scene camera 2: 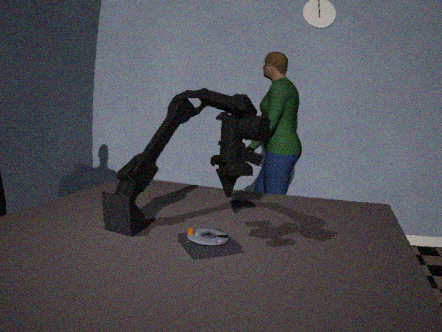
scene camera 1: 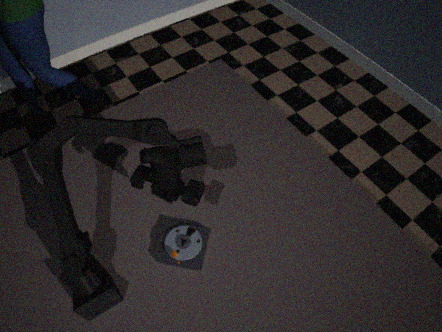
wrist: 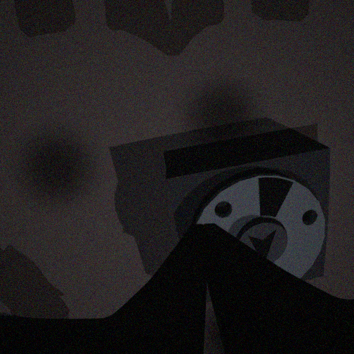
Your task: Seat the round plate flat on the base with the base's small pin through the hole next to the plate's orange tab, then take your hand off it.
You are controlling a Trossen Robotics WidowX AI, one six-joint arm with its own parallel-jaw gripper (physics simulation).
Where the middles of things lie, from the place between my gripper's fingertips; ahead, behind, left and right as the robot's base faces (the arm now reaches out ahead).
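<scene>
Relative to the round grey plate (scene camera 1: 188, 253), my hand is 1 cm past it, 9 cm to the left of it and 8 cm above it. Then there is the dark square base (wrist: 190, 185), which I find 1 cm behind my hand, 9 cm to the right of it and 11 cm below it.
</scene>
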